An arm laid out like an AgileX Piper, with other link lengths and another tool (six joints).
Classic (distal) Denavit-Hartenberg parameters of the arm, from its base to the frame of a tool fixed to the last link. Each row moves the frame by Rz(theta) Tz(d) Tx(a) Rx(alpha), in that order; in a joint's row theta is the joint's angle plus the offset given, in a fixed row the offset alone. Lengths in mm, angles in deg.
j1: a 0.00, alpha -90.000, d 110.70, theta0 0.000
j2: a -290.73, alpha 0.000, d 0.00, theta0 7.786
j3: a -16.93, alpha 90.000, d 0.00, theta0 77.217
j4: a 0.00, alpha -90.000, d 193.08, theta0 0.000
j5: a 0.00, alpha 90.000, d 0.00, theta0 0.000
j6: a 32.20, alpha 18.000, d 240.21, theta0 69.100
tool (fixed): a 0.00, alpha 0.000, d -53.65, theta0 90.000
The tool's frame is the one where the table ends.
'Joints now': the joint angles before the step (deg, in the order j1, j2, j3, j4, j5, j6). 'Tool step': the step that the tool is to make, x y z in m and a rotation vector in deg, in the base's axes. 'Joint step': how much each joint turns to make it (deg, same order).
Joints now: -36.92, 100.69, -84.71, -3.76, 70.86, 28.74
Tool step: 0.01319, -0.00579, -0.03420, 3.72, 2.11, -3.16
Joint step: 0.00, 6.15, 0.00, 1.41, -2.08, 2.95
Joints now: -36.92, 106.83, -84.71, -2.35, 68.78, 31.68
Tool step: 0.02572, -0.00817, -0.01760, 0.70, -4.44, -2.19
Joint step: 0.00, 3.84, 0.00, 3.26, -6.95, 1.21
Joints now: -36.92, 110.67, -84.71, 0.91, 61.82, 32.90
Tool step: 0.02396, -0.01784, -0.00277, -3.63, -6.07, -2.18
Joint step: 0.00, 1.86, -0.10, 0.50, -8.83, 1.86
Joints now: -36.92, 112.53, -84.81, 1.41, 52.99, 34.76
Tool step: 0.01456, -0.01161, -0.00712, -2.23, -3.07, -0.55
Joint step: 0.00, 2.09, 0.00, 0.00, -5.89, 0.44
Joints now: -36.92, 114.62, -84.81, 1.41, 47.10, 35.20
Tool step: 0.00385, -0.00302, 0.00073, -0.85, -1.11, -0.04
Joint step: 0.00, 0.22, 0.00, 0.00, -1.62, 0.00
